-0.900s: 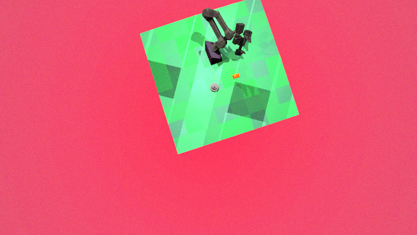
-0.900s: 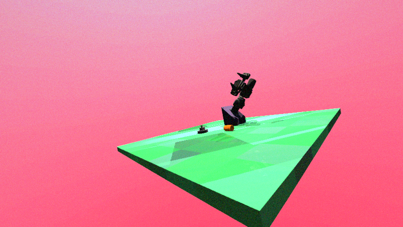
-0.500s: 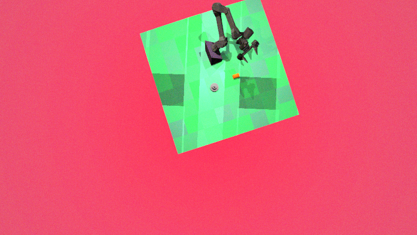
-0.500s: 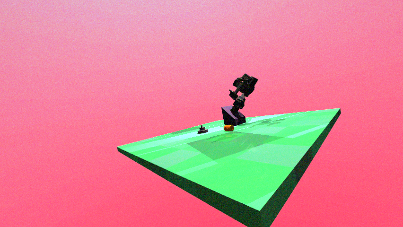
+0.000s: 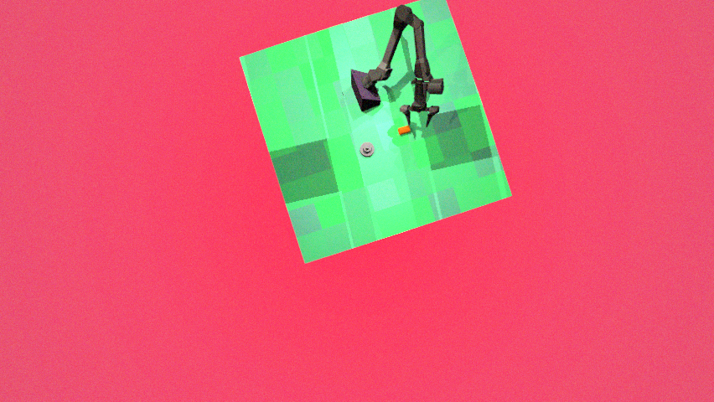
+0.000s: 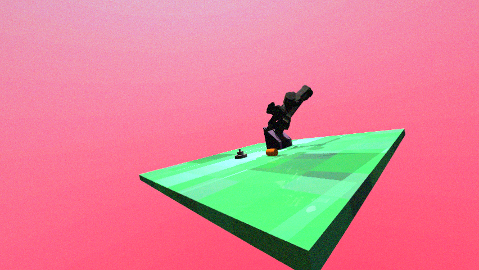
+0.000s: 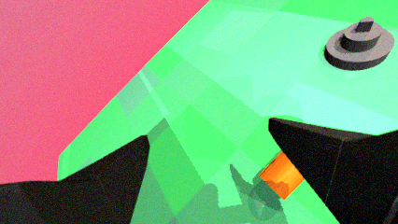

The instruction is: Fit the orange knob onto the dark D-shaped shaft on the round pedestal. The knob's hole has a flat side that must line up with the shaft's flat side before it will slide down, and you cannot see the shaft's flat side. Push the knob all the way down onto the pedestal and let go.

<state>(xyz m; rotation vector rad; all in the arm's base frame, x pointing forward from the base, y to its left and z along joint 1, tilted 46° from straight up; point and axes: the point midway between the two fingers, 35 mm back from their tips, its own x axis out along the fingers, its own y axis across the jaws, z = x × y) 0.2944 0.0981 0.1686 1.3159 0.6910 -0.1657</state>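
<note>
Now: gripper tip 40 mm past the orange knob, 30 mm to the left of it and 150 mm above it. Round my gripper tip: dark pedestal 10 mm ahead, 270 mm to the right, 140 mm below.
</note>
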